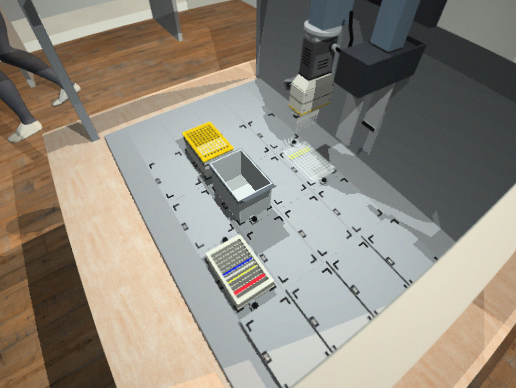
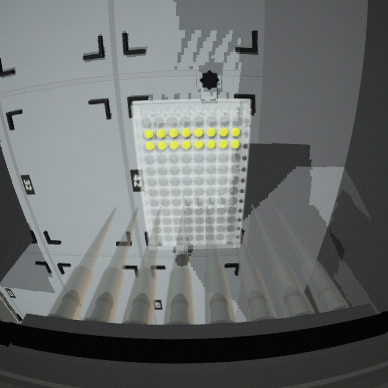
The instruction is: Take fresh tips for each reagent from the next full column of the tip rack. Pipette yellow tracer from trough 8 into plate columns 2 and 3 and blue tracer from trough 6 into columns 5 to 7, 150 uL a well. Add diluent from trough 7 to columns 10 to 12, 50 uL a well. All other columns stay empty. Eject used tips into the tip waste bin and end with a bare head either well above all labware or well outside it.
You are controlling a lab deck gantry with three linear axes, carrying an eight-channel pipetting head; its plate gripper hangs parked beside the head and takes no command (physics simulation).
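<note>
The plate [image 1: 308, 161] [image 2: 141, 200] has yellow liquid in columns 2 and 3; its other columns look colourless. The pipetting head [image 1: 311, 94] hangs above the plate's column 1 side, carrying eight tips [image 1: 306, 121] [image 2: 180, 290] that look empty of colour and are clear of the wells. The parked plate gripper [image 1: 367, 116] hangs beside the head, fingers apart, nothing between them. The trough block [image 1: 214, 265] holds blue liquid [image 1: 237, 267], yellow liquid [image 1: 242, 274] and red liquid [image 1: 250, 284]. The yellow tip rack [image 1: 193, 135] has pale tips in its near part.
The open grey tip waste bin [image 1: 256, 206] stands between the tip rack and the trough block, its walls rising above the deck. The dark gripper carriage [image 1: 377, 67] is right of the head. A grey post [image 1: 62, 75] stands at the left edge.
</note>
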